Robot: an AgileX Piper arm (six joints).
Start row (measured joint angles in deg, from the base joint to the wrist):
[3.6 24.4 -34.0 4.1 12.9 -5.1]
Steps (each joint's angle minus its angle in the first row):
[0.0 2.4 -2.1 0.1 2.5 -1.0]
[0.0 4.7 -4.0 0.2 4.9 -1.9]
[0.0 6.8 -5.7 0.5 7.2 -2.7]
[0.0 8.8 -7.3 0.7 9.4 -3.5]
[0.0 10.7 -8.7 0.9 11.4 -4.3]
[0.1 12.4 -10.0 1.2 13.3 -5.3]
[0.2 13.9 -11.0 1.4 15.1 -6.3]
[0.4 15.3 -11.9 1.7 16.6 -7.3]
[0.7 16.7 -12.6 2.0 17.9 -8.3]
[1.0 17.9 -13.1 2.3 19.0 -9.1]
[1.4 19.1 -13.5 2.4 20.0 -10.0]
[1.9 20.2 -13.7 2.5 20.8 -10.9]
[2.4 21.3 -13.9 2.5 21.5 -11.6]
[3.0 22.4 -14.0 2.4 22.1 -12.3]
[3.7 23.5 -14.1 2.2 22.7 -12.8]
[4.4 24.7 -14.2 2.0 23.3 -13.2]
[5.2 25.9 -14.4 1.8 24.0 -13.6]
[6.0 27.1 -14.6 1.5 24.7 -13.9]
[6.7 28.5 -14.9 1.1 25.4 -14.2]
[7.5 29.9 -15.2 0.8 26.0 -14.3]
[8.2 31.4 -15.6 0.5 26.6 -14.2]
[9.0 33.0 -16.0 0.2 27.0 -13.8]
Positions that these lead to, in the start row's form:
[3.6 26.8 -36.1 4.2 15.4 -6.1]
[3.6 29.1 -38.0 4.3 17.8 -7.0]
[3.6 31.2 -39.7 4.6 20.1 -7.8]
[3.6 33.2 -41.3 4.8 22.3 -8.6]
[3.6 35.1 -42.7 5.0 24.3 -9.4]
[3.7 36.8 -44.0 5.3 26.2 -10.4]
[3.8 38.3 -45.0 5.5 28.0 -11.4]
[4.0 39.7 -45.9 5.8 29.5 -12.4]
[4.3 41.1 -46.6 6.1 30.8 -13.4]
[4.6 42.3 -47.1 6.4 31.9 -14.2]
[5.0 43.5 -47.5 6.5 32.9 -15.1]
[5.5 44.6 -47.7 6.6 33.7 -16.0]
[6.0 45.7 -47.9 6.6 34.4 -16.7]
[6.6 46.8 -48.0 6.5 35.0 -17.4]
[7.3 47.9 -48.1 6.3 35.6 -17.9]
[8.0 49.1 -48.2 6.1 36.2 -18.3]
[8.8 50.3 -48.4 5.9 36.9 -18.7]
[9.6 51.5 -48.6 5.6 37.6 -19.0]
[10.3 52.9 -48.9 5.2 38.3 -19.3]
[11.1 54.3 -49.2 4.9 38.9 -19.4]
[11.8 55.8 -49.6 4.6 39.5 -19.3]
[12.6 57.4 -50.0 4.3 39.9 -18.9]

